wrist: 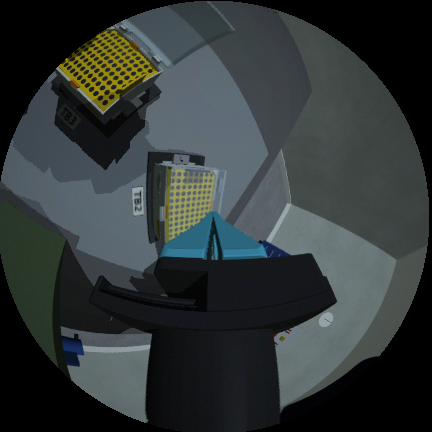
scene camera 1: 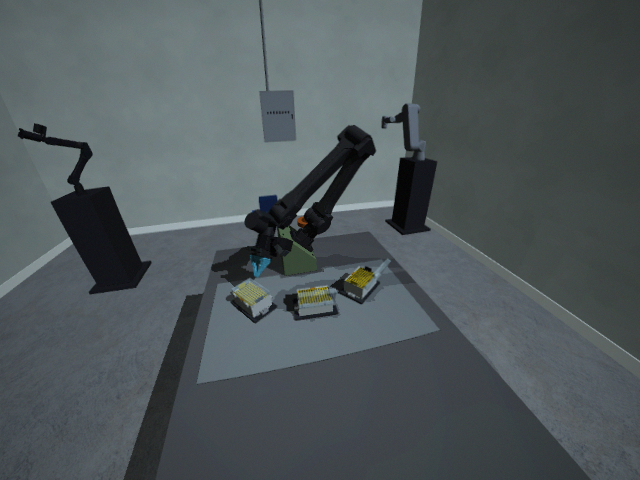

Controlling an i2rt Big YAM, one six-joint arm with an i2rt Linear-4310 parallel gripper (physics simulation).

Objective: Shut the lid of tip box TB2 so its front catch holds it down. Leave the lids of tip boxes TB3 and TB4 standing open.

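Pixels of known places: gripper, fingertip midpoint: (wrist: 212, 216) (scene camera 1: 256, 277); arm's base at its link origin: (scene camera 1: 300, 241).
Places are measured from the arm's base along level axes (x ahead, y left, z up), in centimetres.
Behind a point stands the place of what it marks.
Observation:
Tip box TB2 (scene camera 1: 252, 299) @(x 28.9, y -22.8, z -3.7 cm) (wrist: 190, 200) @(x 24.2, y -21.5, z -3.8 cm), with yellow tips, stands at the left of the row in the scene view. Its clear lid (scene camera 1: 250, 289) @(x 23.3, y -23.4, z -3.7 cm) (wrist: 200, 176) @(x 27.4, y -20.6, z -3.7 cm) lies over the tips; I cannot tell whether the front catch holds it. My blue-tipped gripper (scene camera 1: 257, 274) @(x 23.8, y -20.5, z 1.8 cm) (wrist: 212, 216) @(x 23.8, y -20.5, z 1.8 cm) is shut and empty, beyond TB2 in the scene view and overlapping its lower end in the wrist view; contact is unclear. Tip box TB3 (scene camera 1: 315, 304) @(x 37.2, y -2.3, z -3.5 cm) (wrist: 107, 67) is in the middle, its lid (wrist: 182, 32) @(x 37.5, y -4.7, z -1.7 cm) open. Tip box TB4 (scene camera 1: 360, 283) @(x 29.0, y 17.7, z -5.8 cm) is at the right, its lid (scene camera 1: 382, 267) @(x 32.3, y 24.3, z 2.8 cm) open.
The boxes stand on a pale mat (scene camera 1: 310, 343) @(x 45.8, y -6.3, z -11.5 cm) on the dark table (scene camera 1: 351, 408) @(x 67.6, y -0.8, z -11.8 cm). The green arm mount (scene camera 1: 298, 258) @(x 8.1, y -2.6, z -3.6 cm) (wrist: 30, 280) stands behind the row. Two pedestals (scene camera 1: 98, 237) (scene camera 1: 413, 191) with other arms stand off the table.

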